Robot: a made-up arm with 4 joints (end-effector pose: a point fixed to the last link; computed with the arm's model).
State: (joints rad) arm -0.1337 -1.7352 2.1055 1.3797
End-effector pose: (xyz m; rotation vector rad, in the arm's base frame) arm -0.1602 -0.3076 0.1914 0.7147 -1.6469 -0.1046
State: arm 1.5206 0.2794 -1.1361 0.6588
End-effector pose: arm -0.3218 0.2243 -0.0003 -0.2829 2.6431 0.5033
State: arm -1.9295 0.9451 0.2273 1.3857
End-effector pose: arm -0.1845 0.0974 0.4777 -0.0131 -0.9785 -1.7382
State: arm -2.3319 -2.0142 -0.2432 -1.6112
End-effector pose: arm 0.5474 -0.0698 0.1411 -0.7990 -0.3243 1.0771
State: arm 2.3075 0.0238 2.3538 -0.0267
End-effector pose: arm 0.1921 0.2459 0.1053 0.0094 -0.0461 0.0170
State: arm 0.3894 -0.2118 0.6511 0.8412
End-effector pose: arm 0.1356 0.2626 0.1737 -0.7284 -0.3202 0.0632
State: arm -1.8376 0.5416 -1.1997 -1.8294
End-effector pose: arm 0.3566 0.5665 0.4055 2.3040 -0.5069 0.5991
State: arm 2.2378 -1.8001 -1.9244 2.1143
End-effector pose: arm -0.1003 -0.1069 0.6363 -0.9926 1.2463 -2.6080
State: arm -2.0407 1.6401 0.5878 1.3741
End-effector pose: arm -0.2653 -0.0400 0.3980 0.6593 -0.4057 -2.0873
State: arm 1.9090 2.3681 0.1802 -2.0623
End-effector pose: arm -0.3248 -0.4690 -0.0565 -0.4301 -0.5372 -1.0358
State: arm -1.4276 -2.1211 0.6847 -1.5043
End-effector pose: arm 0.0672 0.0310 -0.3024 -0.1702 0.6223 2.2452
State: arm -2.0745 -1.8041 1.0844 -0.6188
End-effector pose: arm 0.1044 0.1932 -0.0757 -1.0493 -1.1188 2.4899
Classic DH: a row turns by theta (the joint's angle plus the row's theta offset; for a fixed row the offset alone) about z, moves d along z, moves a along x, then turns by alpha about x. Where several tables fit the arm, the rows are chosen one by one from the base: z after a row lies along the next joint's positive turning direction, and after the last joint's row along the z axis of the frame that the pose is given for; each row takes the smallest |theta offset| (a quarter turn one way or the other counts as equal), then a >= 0, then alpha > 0; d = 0 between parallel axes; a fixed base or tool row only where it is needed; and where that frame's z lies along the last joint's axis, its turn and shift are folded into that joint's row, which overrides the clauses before.
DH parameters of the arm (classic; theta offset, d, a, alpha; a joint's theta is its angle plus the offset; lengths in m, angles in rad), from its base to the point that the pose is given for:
base (fixed): 0 0.15 0 -1.5708
joint 1: 0 0.04 0.07 -1.5708
joint 2: 0 0.1 -0.09 -1.5708
joint 3: -1.5708 -0.38 0.06 1.5708
joint 4: 1.5708 -0.25 0.18 -1.5708
tool (fixed): 1.5708 -0.07 0 0

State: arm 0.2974 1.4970 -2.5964 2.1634
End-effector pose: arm 0.3536 0.3077 -0.3134 0.4930 1.3667 1.1894
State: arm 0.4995 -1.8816 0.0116 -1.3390
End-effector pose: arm -0.4891 0.0707 0.0200 1.3524 1.5673 1.3781
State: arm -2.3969 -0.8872 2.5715 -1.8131
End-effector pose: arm 0.1654 0.2084 -0.2995 1.3229 0.0088 -1.7107
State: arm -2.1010 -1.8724 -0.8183 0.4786
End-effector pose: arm 0.3301 0.0340 0.1986 -2.3966 -0.9848 0.0073
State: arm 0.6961 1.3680 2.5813 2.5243
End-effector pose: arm 0.3303 0.4862 -0.1950 1.5380 0.5689 1.4371
